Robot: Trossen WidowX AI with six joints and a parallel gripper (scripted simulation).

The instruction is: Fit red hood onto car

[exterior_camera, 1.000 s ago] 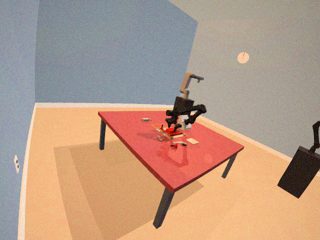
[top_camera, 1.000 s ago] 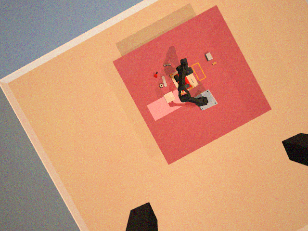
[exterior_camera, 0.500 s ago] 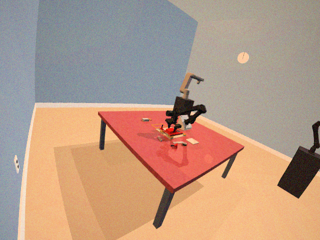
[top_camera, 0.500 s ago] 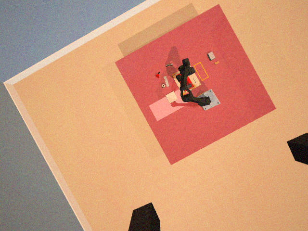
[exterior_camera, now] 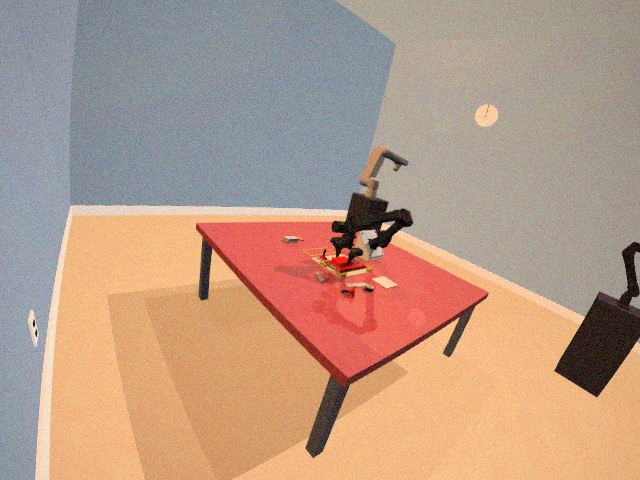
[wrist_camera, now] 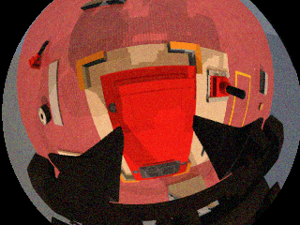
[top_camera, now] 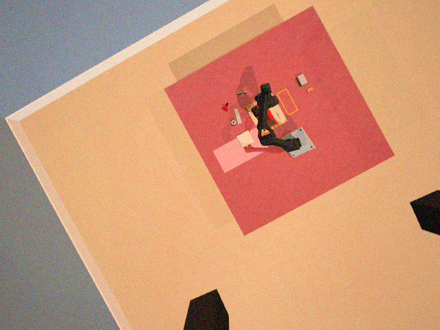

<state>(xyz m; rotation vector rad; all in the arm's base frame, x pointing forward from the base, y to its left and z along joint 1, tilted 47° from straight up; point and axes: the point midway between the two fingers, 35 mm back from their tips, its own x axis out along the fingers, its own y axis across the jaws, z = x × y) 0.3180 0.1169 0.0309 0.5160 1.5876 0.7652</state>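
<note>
The red hood is right at my gripper tip. The rest, counted from my gripper tip: black cylinder: 40 mm ahead, 100 mm to the right; then white wheel: 10 mm ahead, 230 mm to the left, 30 mm below; then jig: 30 mm behind, 10 mm to the right, 30 mm below.
</note>
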